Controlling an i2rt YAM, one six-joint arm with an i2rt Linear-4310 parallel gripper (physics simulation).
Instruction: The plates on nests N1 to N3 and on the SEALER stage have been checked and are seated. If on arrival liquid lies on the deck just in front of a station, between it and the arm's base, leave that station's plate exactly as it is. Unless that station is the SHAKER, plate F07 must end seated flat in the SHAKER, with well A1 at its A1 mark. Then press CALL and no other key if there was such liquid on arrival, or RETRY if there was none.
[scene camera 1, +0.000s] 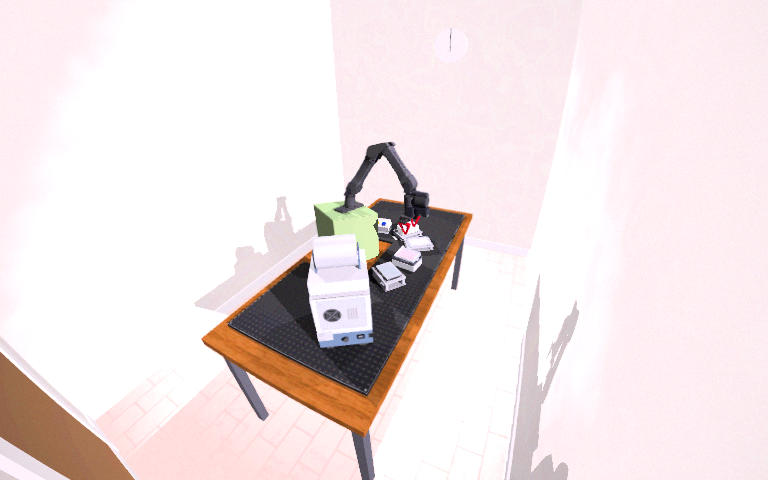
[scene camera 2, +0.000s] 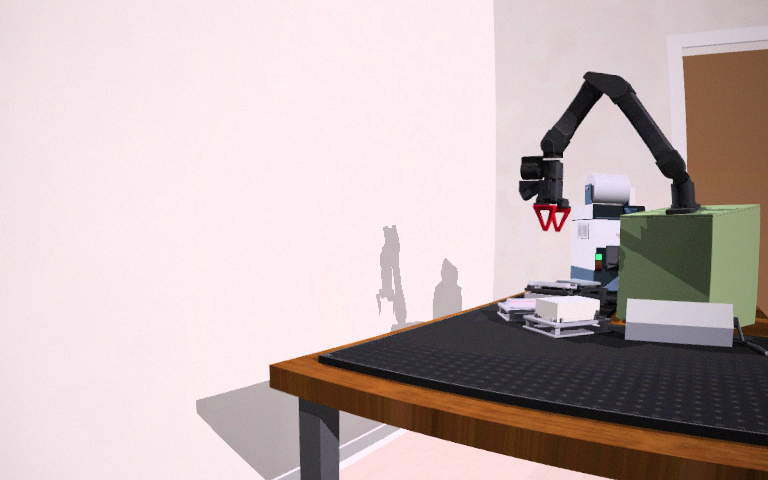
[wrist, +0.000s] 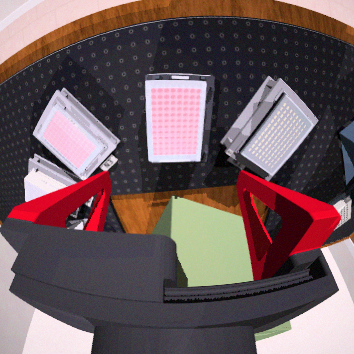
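Seen in the pictures: gripper, between the fingertips: (scene camera 1: 409, 230) (scene camera 2: 551, 231) (wrist: 173, 177); arm's base, origin of its link: (scene camera 1: 349, 208) (scene camera 2: 684, 210).
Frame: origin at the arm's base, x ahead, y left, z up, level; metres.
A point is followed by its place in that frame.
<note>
My gripper (scene camera 1: 410, 228) @(y 0.038, x 0.378, z -0.064 m) (scene camera 2: 551, 229) @(y 0.038, x 0.378, z -0.064 m) (wrist: 173, 177) @(y 0.038, x 0.378, z -0.064 m) is open and empty, pointing down high above the stations. In the wrist view a pink-welled plate (wrist: 176, 120) @(y 0.037, x 0.372, z -0.221 m) lies on the middle station, and another pink plate (wrist: 67, 137) @(y 0.242, x 0.342, z -0.246 m) lies in a light nest to the left. A cream-welled plate (wrist: 280, 132) @(y -0.139, x 0.363, z -0.223 m) lies on a raised grey station (wrist: 248, 117) @(y -0.099, x 0.366, z -0.283 m) to the right. A tall white plate (scene camera 2: 567, 308) @(y 0.400, x 0.182, z -0.230 m) (wrist: 45, 186) @(y 0.331, x 0.238, z -0.226 m) sits in a nest at the lower left, partly behind a finger. Station and plate labels are unreadable. No liquid can be made out before the middle station; other fronts are partly hidden.
A key box (scene camera 1: 384, 224) @(y 0.291, x 0.050, z -0.223 m) (scene camera 2: 678, 322) @(y 0.341, x -0.045, z -0.245 m) stands beside the green base block (scene camera 1: 368, 217) @(y -0.013, x 0.144, z -0.022 m) (scene camera 2: 665, 254) @(y 0.103, x 0.030, z -0.115 m) (wrist: 210, 240) @(y -0.038, x 0.133, z -0.187 m); a blue key shows in scene camera 1. A tall white and blue instrument (scene camera 1: 339, 294) @(y -0.601, x 0.436, z -0.013 m) (scene camera 2: 589, 237) @(y -0.393, x 0.401, z -0.082 m) stands on the other side. Its blue side (wrist: 348, 145) @(y -0.369, x 0.350, z -0.244 m) edges the wrist view.
</note>
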